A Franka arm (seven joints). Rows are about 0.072 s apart.
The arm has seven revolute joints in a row. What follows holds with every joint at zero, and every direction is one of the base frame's.
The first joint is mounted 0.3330 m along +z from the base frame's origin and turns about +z.
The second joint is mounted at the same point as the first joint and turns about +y.
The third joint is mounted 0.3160 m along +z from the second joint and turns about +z.
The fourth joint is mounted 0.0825 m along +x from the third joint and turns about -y.
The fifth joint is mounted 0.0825 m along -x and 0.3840 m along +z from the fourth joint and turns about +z.
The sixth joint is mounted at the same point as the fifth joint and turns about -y.
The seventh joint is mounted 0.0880 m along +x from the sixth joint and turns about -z.
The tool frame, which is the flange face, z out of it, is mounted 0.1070 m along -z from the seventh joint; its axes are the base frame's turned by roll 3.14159, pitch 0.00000 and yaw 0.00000 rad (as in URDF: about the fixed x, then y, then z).
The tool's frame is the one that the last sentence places.
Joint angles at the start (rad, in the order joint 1, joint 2, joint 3, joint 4, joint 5, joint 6, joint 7): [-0.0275, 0.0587, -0.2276, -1.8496, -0.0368, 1.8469, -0.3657]
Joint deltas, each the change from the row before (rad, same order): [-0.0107, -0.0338, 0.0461, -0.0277, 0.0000, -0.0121, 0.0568]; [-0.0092, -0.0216, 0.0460, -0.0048, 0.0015, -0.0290, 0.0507]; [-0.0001, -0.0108, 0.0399, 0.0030, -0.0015, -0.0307, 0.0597]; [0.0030, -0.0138, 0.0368, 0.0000, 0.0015, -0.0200, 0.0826]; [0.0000, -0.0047, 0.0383, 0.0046, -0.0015, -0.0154, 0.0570]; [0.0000, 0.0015, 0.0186, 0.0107, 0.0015, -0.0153, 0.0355]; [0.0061, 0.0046, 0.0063, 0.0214, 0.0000, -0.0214, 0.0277]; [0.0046, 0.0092, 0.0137, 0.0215, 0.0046, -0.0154, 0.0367]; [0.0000, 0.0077, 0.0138, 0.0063, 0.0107, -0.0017, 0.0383]
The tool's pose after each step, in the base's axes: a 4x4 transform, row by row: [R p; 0 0 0 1], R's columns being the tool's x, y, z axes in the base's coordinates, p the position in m. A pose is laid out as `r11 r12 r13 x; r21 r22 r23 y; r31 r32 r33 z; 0 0 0 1`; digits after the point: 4 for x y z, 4 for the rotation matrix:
0.9922 0.1004 -0.0738 0.5469; 0.0988 -0.9948 -0.0245 -0.1244; -0.0759 0.0170 -0.9970 0.4875; 0 0 0 1
0.9928 0.0853 -0.0843 0.5437; 0.0839 -0.9963 -0.0198 -0.1035; -0.0857 0.0125 -0.9962 0.4948; 0 0 0 1
0.9928 0.0653 -0.1002 0.5426; 0.0635 -0.9978 -0.0212 -0.0815; -0.1014 0.0147 -0.9947 0.4997; 0 0 0 1
0.9942 0.0220 -0.1053 0.5407; 0.0197 -0.9995 -0.0227 -0.0594; -0.1057 0.0205 -0.9942 0.5057; 0 0 0 1
0.9939 0.0037 -0.1105 0.5407; 0.0005 -0.9996 -0.0286 -0.0386; -0.1106 0.0284 -0.9935 0.5092; 0 0 0 1
0.9932 -0.0138 -0.1160 0.5413; -0.0173 -0.9994 -0.0295 -0.0284; -0.1155 0.0313 -0.9928 0.5123; 0 0 0 1
0.9923 -0.0295 -0.1202 0.5428; -0.0334 -0.9990 -0.0310 -0.0218; -0.1191 0.0348 -0.9923 0.5182; 0 0 0 1
0.9912 -0.0491 -0.1227 0.5459; -0.0530 -0.9982 -0.0288 -0.0115; -0.1210 0.0350 -0.9920 0.5220; 0 0 0 1
0.9892 -0.0757 -0.1254 0.5480; -0.0788 -0.9967 -0.0197 -0.0029; -0.1235 0.0294 -0.9919 0.5206; 0 0 0 1

